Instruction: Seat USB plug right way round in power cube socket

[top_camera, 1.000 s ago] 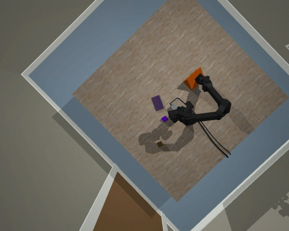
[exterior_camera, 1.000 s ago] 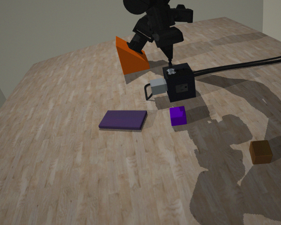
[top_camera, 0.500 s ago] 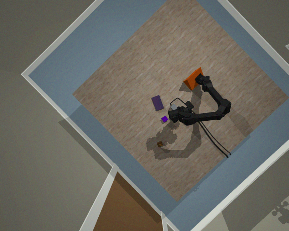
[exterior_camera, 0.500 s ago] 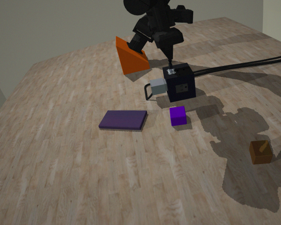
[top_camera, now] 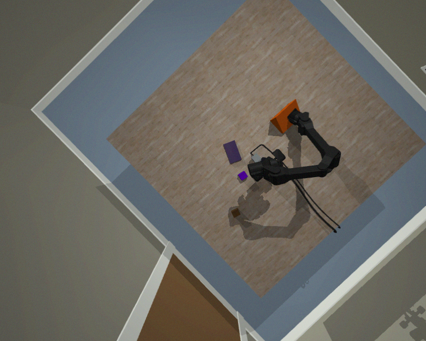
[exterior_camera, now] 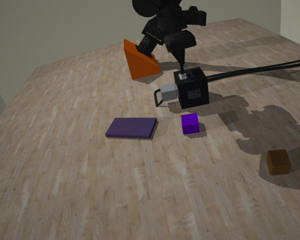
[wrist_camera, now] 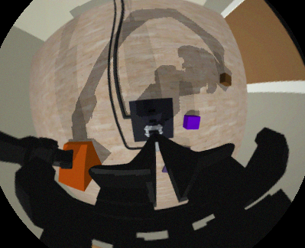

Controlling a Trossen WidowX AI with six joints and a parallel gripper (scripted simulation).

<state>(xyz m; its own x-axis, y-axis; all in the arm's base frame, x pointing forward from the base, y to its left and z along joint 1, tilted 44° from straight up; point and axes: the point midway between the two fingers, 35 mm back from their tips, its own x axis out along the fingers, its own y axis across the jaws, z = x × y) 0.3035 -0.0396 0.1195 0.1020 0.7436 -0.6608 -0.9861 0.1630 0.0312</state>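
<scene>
Now: the silver USB plug 2 cm below my gripper tip. Also, from my gripper tip: purple cube: 12 cm ahead, 10 cm below, 3 cm to the right; then white-rimmed USB socket: 4 cm below; then flat purple slab: 17 cm to the right, 11 cm below, 5 cm ahead.
</scene>
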